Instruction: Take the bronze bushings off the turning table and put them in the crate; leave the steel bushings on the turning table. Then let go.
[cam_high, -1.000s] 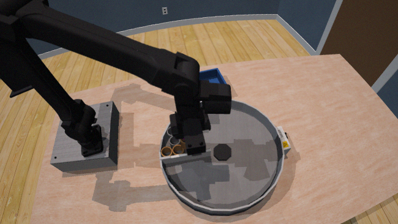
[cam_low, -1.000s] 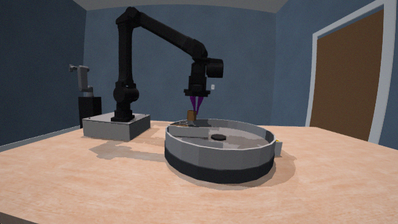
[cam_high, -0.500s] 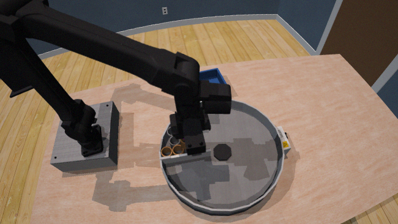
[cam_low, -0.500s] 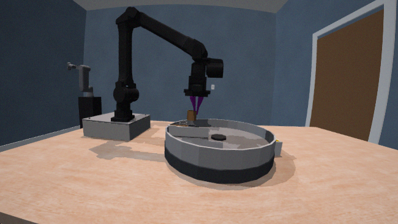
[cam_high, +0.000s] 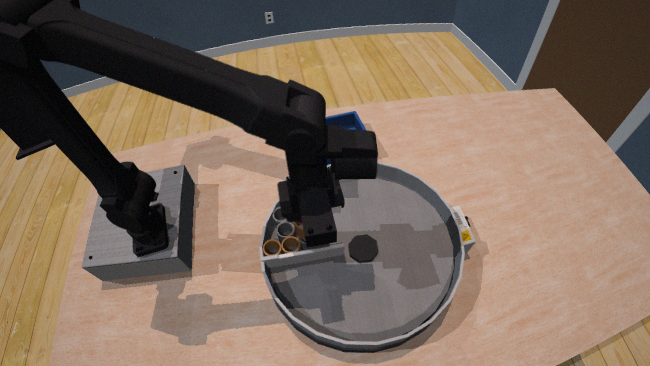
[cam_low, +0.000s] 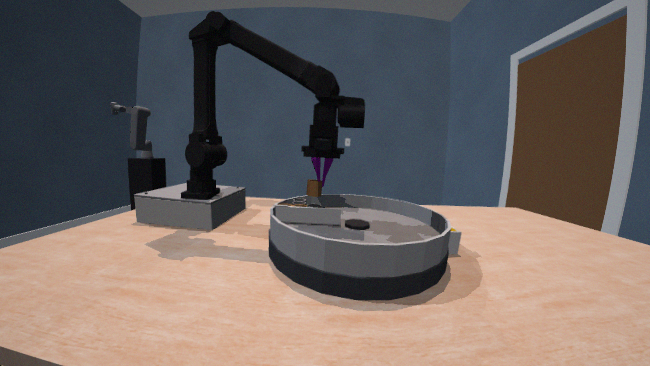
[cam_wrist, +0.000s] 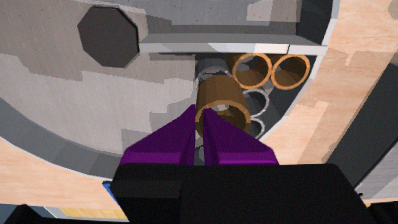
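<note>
Now: the blue crate 30 cm to the left of my hand, 16 cm ahead of it and 13 cm below it. Also, from my hand: turning table: 10 cm below, 9 cm ahead, 5 cm to the right.
</note>
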